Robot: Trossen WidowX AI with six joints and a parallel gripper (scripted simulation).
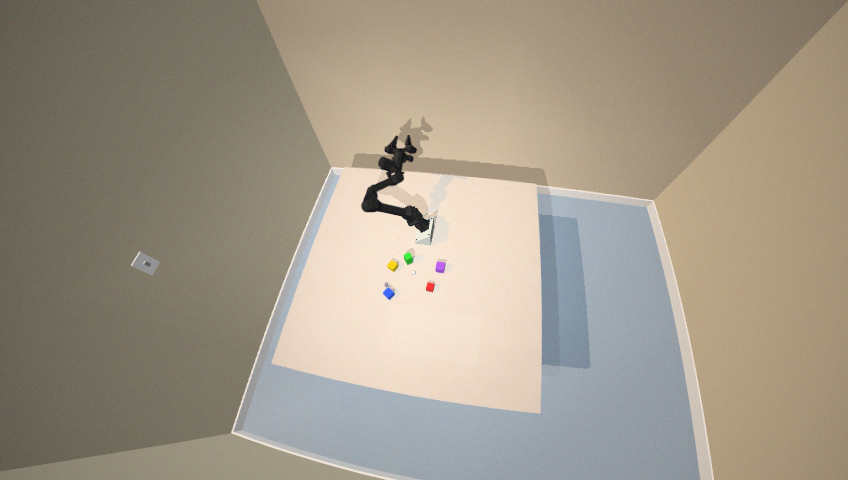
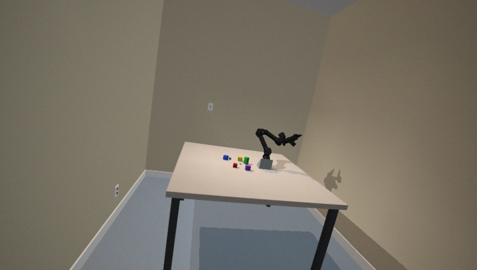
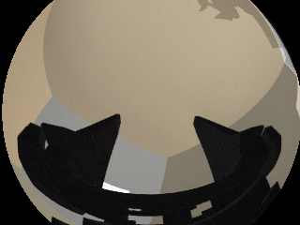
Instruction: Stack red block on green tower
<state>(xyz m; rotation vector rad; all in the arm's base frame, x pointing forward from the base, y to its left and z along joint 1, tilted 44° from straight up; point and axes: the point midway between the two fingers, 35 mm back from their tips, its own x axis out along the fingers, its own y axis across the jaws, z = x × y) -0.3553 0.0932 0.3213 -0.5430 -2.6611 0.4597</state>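
Right now my gripper tip is 74 cm short of the red block, 21 cm to the right of it and 34 cm above it. Round my gripper tip: blue block (79 cm ahead, 1 cm to the left, 33 cm below); then purple block (62 cm ahead, 26 cm to the left, 33 cm below); then yellow block (64 cm ahead, 34 cm below).
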